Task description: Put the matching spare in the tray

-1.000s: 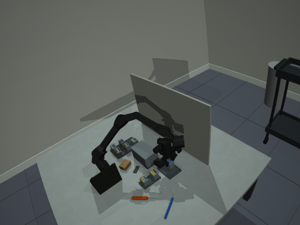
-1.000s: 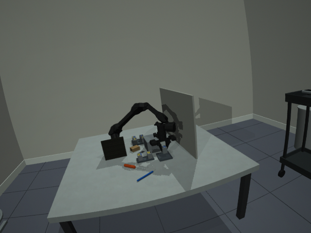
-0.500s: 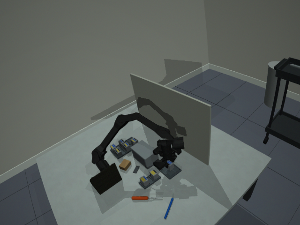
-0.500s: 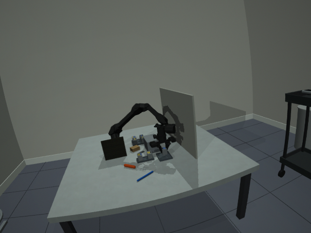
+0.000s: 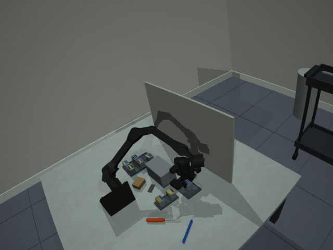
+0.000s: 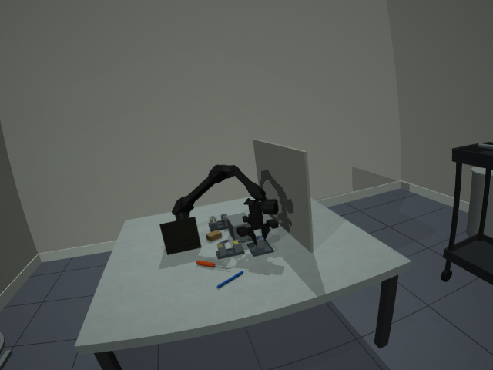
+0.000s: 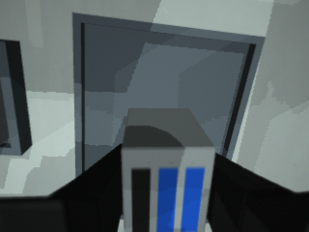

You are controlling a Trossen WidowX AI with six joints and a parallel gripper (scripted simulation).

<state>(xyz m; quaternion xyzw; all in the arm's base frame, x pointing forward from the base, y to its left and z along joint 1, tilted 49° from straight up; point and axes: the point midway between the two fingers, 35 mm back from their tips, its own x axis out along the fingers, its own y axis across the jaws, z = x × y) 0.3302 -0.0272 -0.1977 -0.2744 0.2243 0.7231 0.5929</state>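
Right now the grey spare is 20 mm above my gripper tip. From my gripper tip the other things lie so: dark tray (20 mm below); then grey unit (60 mm behind, 190 mm to the left, 30 mm above); then blue pen (170 mm behind, 230 mm to the right, 20 mm below).
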